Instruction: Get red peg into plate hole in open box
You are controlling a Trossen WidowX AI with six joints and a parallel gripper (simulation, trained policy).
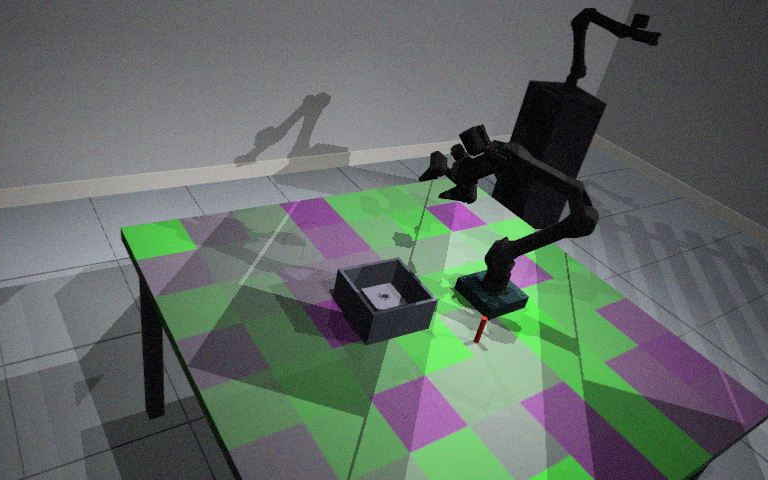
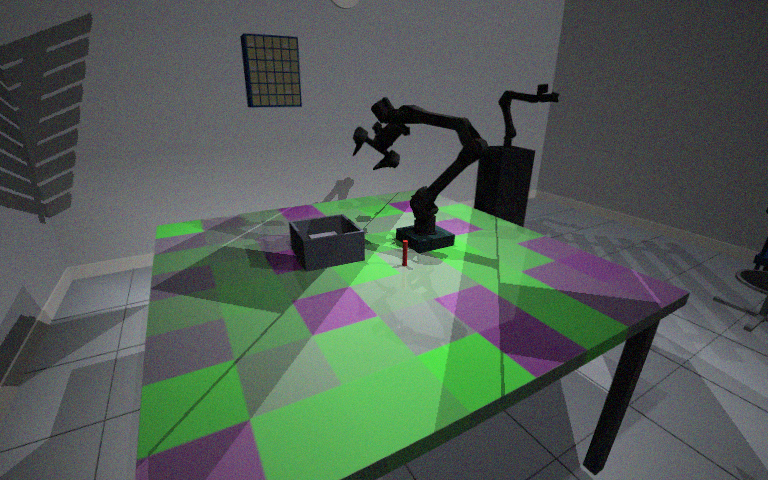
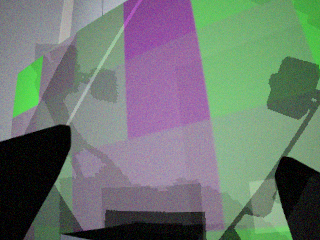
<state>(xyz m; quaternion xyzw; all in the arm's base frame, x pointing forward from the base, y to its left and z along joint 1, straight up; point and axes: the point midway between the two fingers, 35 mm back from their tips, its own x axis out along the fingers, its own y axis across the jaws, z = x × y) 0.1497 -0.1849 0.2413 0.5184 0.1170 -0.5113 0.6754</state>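
The red peg is 30 mm behind my gripper tip, 350 mm to the left of it and 220 mm below it. Also, from my gripper tip: light plate: 180 mm ahead, 200 mm to the left, 210 mm below; then grey box: 180 mm ahead, 200 mm to the left, 230 mm below.
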